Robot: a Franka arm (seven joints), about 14 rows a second.
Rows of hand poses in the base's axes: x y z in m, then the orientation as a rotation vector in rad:
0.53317 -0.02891 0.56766 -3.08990 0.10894 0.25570
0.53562 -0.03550 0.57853 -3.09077 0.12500 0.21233
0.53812 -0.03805 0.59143 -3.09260 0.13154 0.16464
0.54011 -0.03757 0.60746 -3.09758 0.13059 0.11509
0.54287 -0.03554 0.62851 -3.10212 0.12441 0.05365
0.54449 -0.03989 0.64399 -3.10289 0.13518 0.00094
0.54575 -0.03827 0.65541 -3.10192 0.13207 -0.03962
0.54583 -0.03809 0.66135 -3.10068 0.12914 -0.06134
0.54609 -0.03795 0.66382 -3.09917 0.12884 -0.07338
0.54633 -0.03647 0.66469 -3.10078 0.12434 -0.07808
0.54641 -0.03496 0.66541 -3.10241 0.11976 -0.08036
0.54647 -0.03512 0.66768 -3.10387 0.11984 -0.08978
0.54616 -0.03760 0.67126 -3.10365 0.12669 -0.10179
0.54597 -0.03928 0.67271 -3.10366 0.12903 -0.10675
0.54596 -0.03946 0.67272 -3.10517 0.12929 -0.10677
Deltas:
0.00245 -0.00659 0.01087 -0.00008 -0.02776 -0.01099
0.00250 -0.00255 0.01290 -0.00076 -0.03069 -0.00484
0.00199 0.00048 0.01603 -0.00404 -0.03193 0.00022
0.00276 0.00203 0.02105 -0.00415 -0.03958 0.00342
0.00162 -0.00435 0.01548 -0.00223 -0.03375 -0.00751
0.00126 0.00162 0.01142 -0.00029 -0.02617 0.00151
0.00008 0.00018 0.00594 0.00039 -0.01406 0.00161
0.00026 0.00014 0.00247 0.00093 -0.00782 0.00003
0.00024 0.00148 0.00087 -0.00173 -0.00299 0.00284
0.00008 0.00151 0.00072 -0.00164 -0.00144 0.00292
0.00006 -0.00016 0.00227 -0.00195 -0.00596 -0.00017
-0.00031 -0.00248 0.00358 -0.00059 -0.00763 -0.00455
-0.00019 -0.00168 0.00145 -0.00035 -0.00315 -0.00157
-0.00001 -0.00018 0.00001 -0.00151 0.00009 -0.00018

